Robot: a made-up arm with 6 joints.
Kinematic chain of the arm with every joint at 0, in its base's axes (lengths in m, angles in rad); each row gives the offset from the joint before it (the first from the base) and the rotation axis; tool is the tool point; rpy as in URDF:
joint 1: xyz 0 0 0.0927 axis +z
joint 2: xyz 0 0 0 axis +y
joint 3: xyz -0.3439 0 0.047 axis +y
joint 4: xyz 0.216 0 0.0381 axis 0.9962 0 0.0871
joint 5: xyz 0 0 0 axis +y
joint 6: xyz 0.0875 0 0.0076 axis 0.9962 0 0.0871
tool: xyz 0 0 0 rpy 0 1.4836 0
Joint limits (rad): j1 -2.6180..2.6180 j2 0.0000..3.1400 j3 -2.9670..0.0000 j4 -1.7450..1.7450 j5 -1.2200..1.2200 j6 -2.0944..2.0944
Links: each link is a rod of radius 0.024 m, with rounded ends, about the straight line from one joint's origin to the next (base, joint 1, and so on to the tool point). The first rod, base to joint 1, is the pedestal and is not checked.
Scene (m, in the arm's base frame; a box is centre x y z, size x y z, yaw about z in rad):
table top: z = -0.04
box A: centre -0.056 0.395 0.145 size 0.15 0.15 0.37 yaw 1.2
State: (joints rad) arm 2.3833 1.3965 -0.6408 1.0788 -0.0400 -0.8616
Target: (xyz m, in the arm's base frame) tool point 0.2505 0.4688 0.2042
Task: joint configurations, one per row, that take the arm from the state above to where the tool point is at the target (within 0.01 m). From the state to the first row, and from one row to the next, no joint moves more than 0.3 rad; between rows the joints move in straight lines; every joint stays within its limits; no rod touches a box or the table.
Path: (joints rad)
1: 2.2288 1.3565 -0.7178 1.2454 -0.1760 -0.6214
2: 2.0743 1.3165 -0.7948 1.4119 -0.3121 -0.3813
3: 1.9198 1.2766 -0.8717 1.5785 -0.4481 -0.1411
4: 1.7653 1.2366 -0.9487 1.7450 -0.5842 0.0990
5: 1.6029 1.4907 -1.1217 1.5670 -0.5023 -0.1411
6: 1.4406 1.7448 -1.2946 1.3891 -0.4205 -0.3813
7: 1.2783 1.9990 -1.4676 1.2111 -0.3386 -0.6214
8: 1.1160 2.2531 -1.6405 1.0332 -0.2568 -0.8616

